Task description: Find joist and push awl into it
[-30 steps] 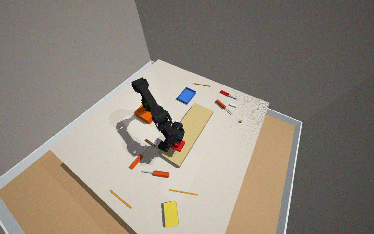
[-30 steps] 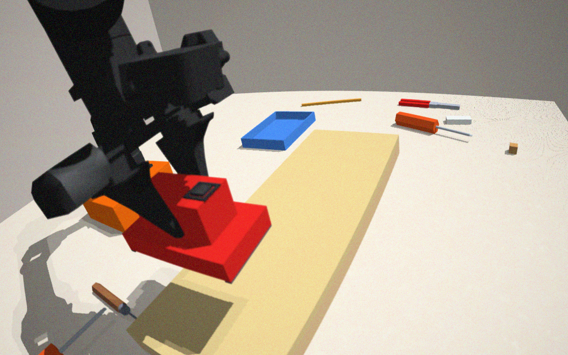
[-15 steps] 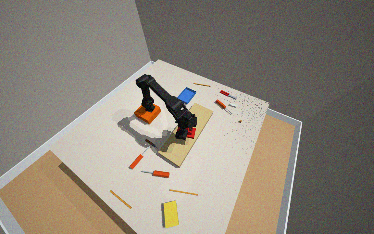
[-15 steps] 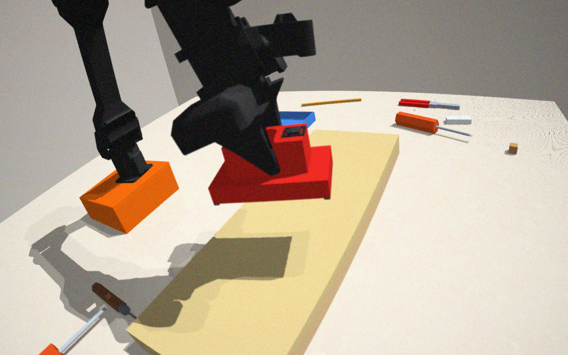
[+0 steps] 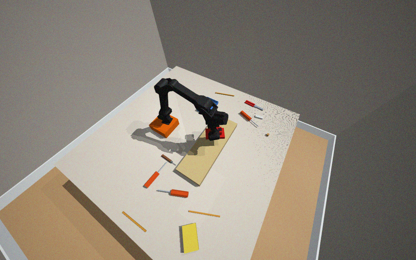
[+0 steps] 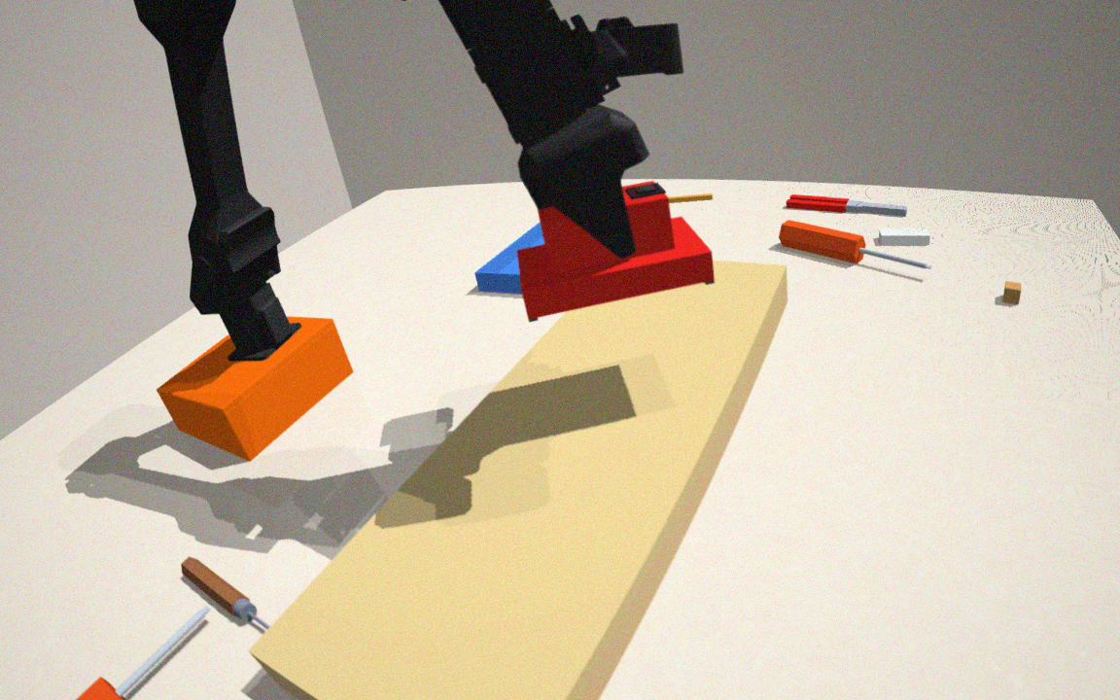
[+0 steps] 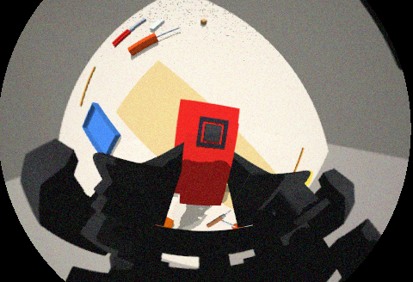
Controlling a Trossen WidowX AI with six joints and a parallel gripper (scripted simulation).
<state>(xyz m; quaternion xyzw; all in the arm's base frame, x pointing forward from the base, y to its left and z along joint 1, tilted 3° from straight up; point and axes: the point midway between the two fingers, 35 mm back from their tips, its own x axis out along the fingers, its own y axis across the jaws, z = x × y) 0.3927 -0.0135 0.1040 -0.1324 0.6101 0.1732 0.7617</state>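
The blue tray is 300 mm to the left of my gripper tip, 190 mm behind it and 140 mm below it. Also, from my gripper tip: awl (240 mm to the right, 230 mm behind, 140 mm below); then indicator (30 mm above, 20 mm ahead, 10 mm to the left); then red stud finder (20 mm above, 10 mm ahead).
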